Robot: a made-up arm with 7 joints.
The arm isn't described. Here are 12 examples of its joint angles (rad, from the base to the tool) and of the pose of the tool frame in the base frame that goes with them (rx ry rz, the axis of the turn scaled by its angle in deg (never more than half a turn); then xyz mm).
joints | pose
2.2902 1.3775 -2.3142 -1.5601 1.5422 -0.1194 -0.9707 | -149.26 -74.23 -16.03 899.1 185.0 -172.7
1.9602 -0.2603 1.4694 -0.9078 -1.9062 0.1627 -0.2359 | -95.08 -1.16 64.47 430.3 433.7 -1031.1
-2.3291 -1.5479 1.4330 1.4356 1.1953 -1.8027 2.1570 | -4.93 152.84 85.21 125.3 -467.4 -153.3
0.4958 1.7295 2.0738 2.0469 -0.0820 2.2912 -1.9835 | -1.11 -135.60 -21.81 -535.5 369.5 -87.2
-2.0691 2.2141 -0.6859 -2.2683 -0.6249 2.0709 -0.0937 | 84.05 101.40 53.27 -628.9 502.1 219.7
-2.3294 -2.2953 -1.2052 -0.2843 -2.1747 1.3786 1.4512 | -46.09 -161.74 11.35 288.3 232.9 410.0
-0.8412 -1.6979 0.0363 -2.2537 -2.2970 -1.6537 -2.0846 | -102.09 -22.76 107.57 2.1 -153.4 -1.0
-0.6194 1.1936 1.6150 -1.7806 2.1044 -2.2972 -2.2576 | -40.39 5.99 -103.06 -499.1 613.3 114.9
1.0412 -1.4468 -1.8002 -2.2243 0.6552 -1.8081 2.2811 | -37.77 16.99 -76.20 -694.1 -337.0 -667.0
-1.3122 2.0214 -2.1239 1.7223 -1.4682 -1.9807 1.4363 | -55.71 41.42 22.56 40.5 -480.6 -39.2
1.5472 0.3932 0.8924 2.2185 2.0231 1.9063 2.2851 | 26.90 -4.29 -77.20 166.2 348.5 -642.1
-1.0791 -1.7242 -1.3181 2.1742 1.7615 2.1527 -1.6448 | 56.87 56.67 135.94 333.5 453.5 -27.4
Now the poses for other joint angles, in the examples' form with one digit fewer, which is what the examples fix.
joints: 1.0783 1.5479 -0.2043 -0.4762 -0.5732 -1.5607 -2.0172
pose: 14.2 122.5 -49.2 570 -50 96
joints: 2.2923 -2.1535 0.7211 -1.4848 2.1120 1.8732 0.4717
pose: 26.9 89.8 -50.2 -706 360 -499
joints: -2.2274 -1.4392 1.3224 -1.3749 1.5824 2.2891 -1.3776
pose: -106.7 -4.9 81.5 259 739 -587
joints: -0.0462 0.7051 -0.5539 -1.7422 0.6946 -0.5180 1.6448
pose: 52.3 142.3 -87.1 -219 1084 -224
